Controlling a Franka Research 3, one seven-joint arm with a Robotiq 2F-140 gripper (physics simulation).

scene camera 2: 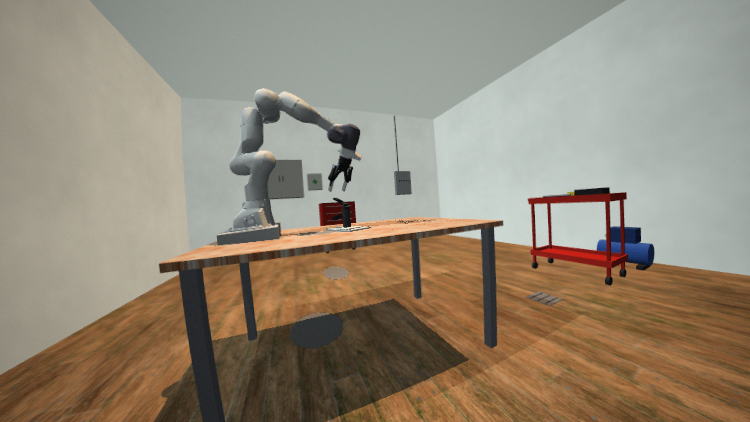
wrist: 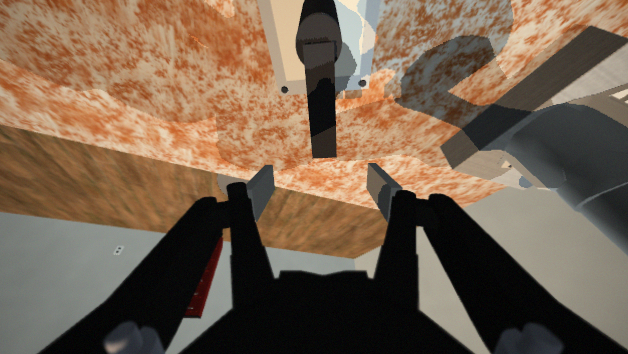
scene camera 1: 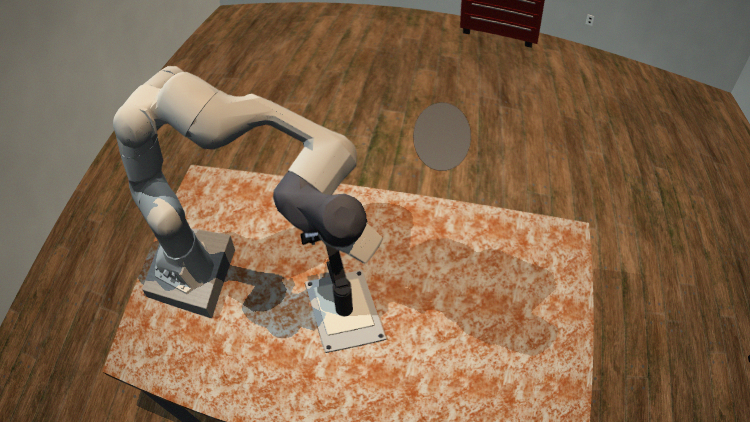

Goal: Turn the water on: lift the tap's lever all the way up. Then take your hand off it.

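The black tap (scene camera 1: 344, 303) (scene camera 2: 346, 216) stands upright on a pale plate (scene camera 1: 354, 339) (wrist: 270, 30) on the table. Its flat lever (scene camera 2: 339, 200) (wrist: 322, 110) sits on top and points towards the arm's side. In scene camera 2 the lever slopes up from the tap body to its free end. My gripper (scene camera 2: 337, 189) (wrist: 320, 176) is open and empty, fingers pointing down. It hangs above the lever with a visible gap. In the wrist view the lever's free end lies ahead of the space between the fingertips. In scene camera 1 the arm hides the fingers.
The spout (scene camera 2: 337, 216) juts out below the lever on the same side. The arm's base block (scene camera 1: 222, 262) (scene camera 2: 249, 235) stands on the table (scene camera 1: 472, 377) (scene camera 2: 293, 245) to the left of the tap. A red cart (scene camera 2: 576, 255) stands on the floor far to the right.
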